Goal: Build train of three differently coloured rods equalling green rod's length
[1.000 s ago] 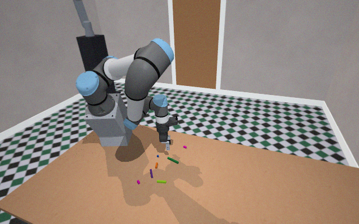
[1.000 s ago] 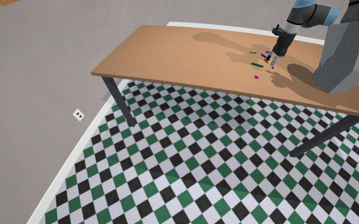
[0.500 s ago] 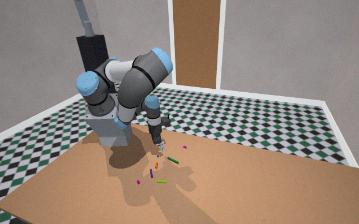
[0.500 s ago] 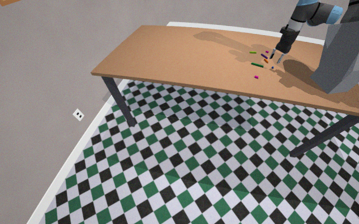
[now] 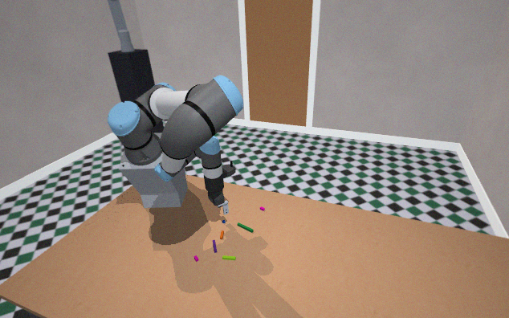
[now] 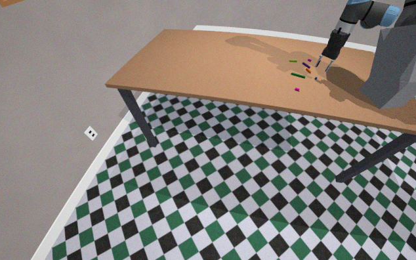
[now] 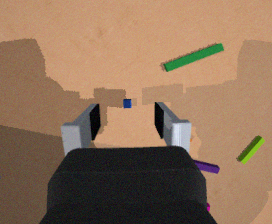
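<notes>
Right now the blue rod is 8 cm below my hand. From my hand the other things lie so: purple rod: 14 cm to the right, 8 cm below, 3 cm ahead; green rod: 10 cm ahead, 8 cm below; orange rod: 8 cm to the right, 8 cm below, 3 cm ahead.
</notes>
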